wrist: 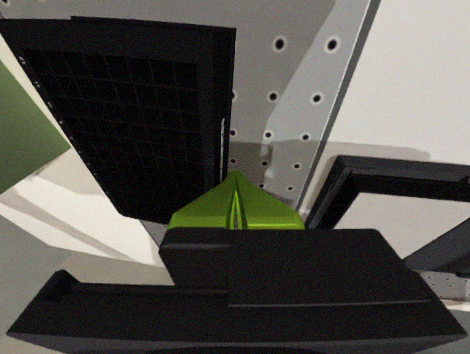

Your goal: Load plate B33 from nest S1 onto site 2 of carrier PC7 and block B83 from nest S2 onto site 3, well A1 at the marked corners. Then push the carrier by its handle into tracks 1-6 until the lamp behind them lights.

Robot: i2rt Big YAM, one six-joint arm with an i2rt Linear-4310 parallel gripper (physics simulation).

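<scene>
My gripper is shut and empty, its green fingertips together at the lower middle of the wrist view. A black block or plate with a grid of wells stands on the grey perforated board, ahead and to the left of the fingertips. Small pale marks run along its left edge. The fingertips overlap its near right end in the picture; whether they touch it I cannot tell. A black frame with an open middle shows at the right; which part of the carrier or nests it is I cannot tell. Labels, handle, tracks and lamp cannot be made out.
The grey perforated board runs away under the black gridded piece, with rows of round holes. A green surface shows at the left edge. More perforated surface shows at the lower right, beyond the black frame.
</scene>
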